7 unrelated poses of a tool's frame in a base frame.
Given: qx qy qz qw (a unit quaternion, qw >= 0); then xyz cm.
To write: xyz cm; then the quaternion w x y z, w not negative. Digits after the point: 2 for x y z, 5 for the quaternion.
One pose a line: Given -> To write
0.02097 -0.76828 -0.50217 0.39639 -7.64 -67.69 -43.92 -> -7.64 -67.69 -43.92 0.39639 0.02097 -0.76828 -0.50217
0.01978 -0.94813 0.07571 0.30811 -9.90 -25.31 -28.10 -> -9.90 -25.31 -28.10 0.30811 0.01978 -0.94813 0.07571
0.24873 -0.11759 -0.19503 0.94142 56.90 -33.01 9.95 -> 56.90 -33.01 9.95 0.94142 0.24873 -0.11759 -0.19503
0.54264 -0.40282 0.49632 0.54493 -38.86 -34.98 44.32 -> -38.86 -34.98 44.32 0.54493 0.54264 -0.40282 0.49632
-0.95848 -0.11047 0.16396 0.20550 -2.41 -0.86 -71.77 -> -2.41 -0.86 -71.77 0.20550 -0.95848 -0.11047 0.16396
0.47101 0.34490 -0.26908 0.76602 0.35 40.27 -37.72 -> 0.35 40.27 -37.72 0.76602 0.47101 0.34490 -0.26908
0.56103 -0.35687 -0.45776 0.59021 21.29 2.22 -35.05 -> 21.29 2.22 -35.05 0.59021 0.56103 -0.35687 -0.45776
